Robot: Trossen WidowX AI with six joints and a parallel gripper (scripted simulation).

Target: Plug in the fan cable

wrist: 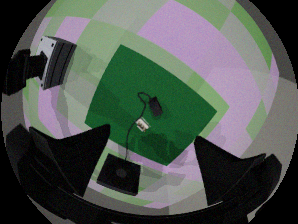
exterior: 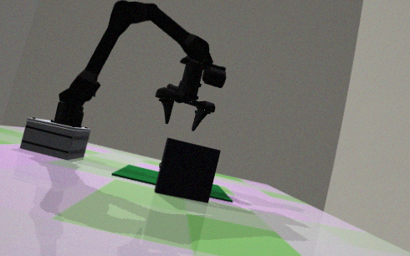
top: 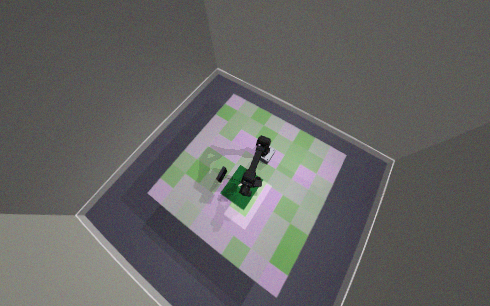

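My gripper tip is now 14 cm above the fan plug, 1 cm to the left of it and 1 cm short of it. The rest, counted from my gripper tip: green board: 17 cm below, 5 cm to the right, 2 cm ahead; black fan: 23 cm to the right, 10 cm below, 6 cm ahead.
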